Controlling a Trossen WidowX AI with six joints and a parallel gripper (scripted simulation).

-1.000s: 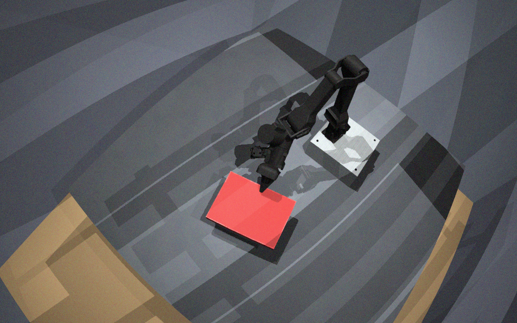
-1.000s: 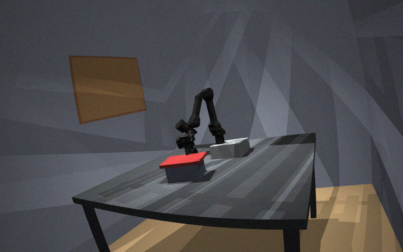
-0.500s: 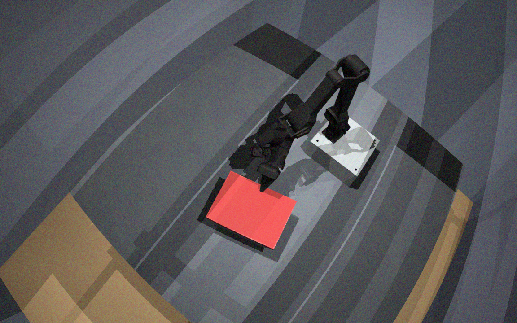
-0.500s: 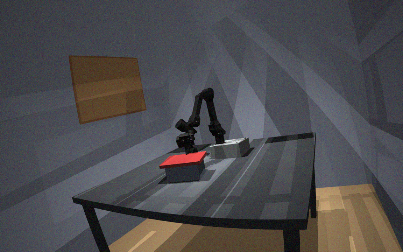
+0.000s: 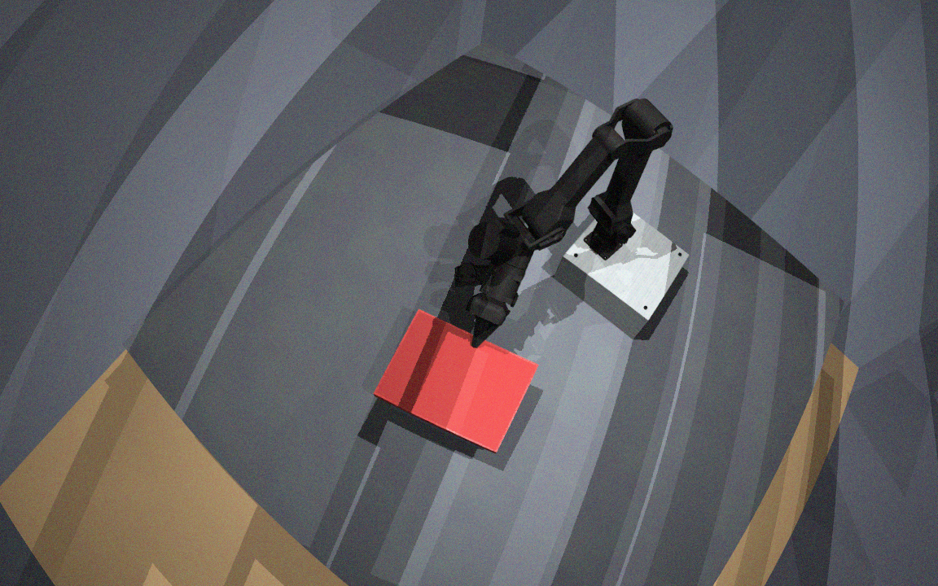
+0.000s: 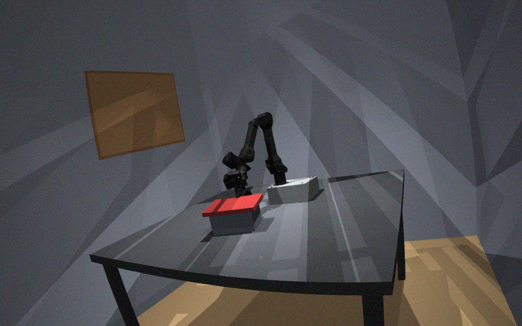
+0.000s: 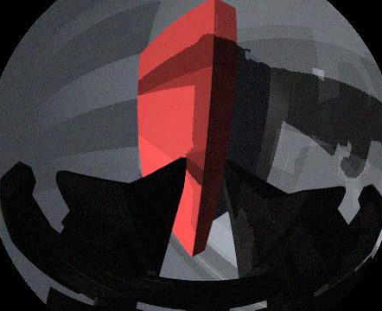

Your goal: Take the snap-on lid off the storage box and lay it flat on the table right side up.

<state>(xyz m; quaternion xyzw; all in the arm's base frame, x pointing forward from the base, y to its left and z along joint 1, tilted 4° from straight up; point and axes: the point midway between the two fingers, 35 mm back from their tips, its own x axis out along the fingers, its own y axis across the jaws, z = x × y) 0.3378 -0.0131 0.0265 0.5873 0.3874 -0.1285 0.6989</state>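
The red lid lies 70 mm ahead of my gripper tip and 30 mm to the left of it. From my gripper tip the other things lie so: storage box 70 mm ahead, 30 mm to the left, 60 mm below.
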